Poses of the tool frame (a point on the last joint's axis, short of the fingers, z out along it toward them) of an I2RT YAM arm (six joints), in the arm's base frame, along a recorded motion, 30 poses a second.
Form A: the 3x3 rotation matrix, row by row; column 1 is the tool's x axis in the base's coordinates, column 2 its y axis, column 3 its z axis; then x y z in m. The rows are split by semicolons.
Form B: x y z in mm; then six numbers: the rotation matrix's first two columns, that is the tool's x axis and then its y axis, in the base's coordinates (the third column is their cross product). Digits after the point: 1 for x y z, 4 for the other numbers.
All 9 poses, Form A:
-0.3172, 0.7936, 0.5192; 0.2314, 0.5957, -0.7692; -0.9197, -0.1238, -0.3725; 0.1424, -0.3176, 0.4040
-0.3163, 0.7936, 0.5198; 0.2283, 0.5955, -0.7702; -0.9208, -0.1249, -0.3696; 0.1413, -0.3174, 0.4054
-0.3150, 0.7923, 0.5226; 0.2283, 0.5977, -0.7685; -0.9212, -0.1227, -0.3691; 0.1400, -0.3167, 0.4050
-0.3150, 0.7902, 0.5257; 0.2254, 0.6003, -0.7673; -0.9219, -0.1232, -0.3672; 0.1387, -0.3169, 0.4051
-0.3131, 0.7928, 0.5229; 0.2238, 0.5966, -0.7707; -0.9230, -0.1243, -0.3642; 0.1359, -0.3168, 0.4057
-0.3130, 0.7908, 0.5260; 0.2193, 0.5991, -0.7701; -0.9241, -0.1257, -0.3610; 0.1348, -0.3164, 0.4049
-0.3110, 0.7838, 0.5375; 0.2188, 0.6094, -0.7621; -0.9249, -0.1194, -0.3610; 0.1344, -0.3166, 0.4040
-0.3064, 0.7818, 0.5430; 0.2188, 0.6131, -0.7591; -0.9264, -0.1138, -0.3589; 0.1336, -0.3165, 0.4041
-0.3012, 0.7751, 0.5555; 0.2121, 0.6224, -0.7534; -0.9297, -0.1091, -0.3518; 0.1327, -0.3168, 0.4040
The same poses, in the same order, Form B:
142.4, -317.6, 404.0, -0.3172, 0.2314, -0.9197, 0.7936, 0.5957, -0.1238
141.3, -317.4, 405.4, -0.3163, 0.2283, -0.9208, 0.7936, 0.5955, -0.1249
140.0, -316.7, 405.0, -0.3150, 0.2283, -0.9212, 0.7923, 0.5977, -0.1227
138.7, -316.9, 405.1, -0.3150, 0.2254, -0.9219, 0.7902, 0.6003, -0.1232
135.9, -316.8, 405.7, -0.3131, 0.2238, -0.9230, 0.7928, 0.5966, -0.1243
134.8, -316.4, 404.9, -0.3130, 0.2193, -0.9241, 0.7908, 0.5991, -0.1257
134.4, -316.6, 404.0, -0.3110, 0.2188, -0.9249, 0.7838, 0.6094, -0.1194
133.6, -316.5, 404.1, -0.3064, 0.2188, -0.9264, 0.7818, 0.6131, -0.1138
132.7, -316.8, 404.0, -0.3012, 0.2121, -0.9297, 0.7751, 0.6224, -0.1091

